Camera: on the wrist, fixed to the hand. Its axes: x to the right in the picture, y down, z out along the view.
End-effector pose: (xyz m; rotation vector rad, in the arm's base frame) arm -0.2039 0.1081 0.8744 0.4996 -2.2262 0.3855
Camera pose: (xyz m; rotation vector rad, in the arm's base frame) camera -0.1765 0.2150 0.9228 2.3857 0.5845 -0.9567
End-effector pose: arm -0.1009 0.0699 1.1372 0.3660 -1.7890 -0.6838
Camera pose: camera -0.0045 0.1057 1.2000 -2.2524 -0.5077 1.4866
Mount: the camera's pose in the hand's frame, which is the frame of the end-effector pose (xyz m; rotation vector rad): -0.0033 0.0753 -0.0940 0.0806 0.3189 -3.0618
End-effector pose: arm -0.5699 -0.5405 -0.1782 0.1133 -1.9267 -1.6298
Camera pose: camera -0.4975 -0.6026 -0.1045 -1.9005 -0.0840 0.7090
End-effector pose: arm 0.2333 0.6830 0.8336 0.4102 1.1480 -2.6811
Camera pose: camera 0.2743 0.7007 0.7217 0.5812 -0.2780 0.2476
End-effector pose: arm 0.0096 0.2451 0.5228 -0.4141 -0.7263 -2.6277
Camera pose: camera 0.0285 0.1355 0.4764 -0.7347 0.3304 0.4714
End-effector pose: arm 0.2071 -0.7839 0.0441 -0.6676 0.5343 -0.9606
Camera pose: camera 0.1841 -0.7764 -0.0739 0.4722 0.5730 2.1082
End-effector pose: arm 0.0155 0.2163 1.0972 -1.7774 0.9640 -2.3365
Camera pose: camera -0.0907 0.1986 1.0431 0.5403 1.2567 0.2537
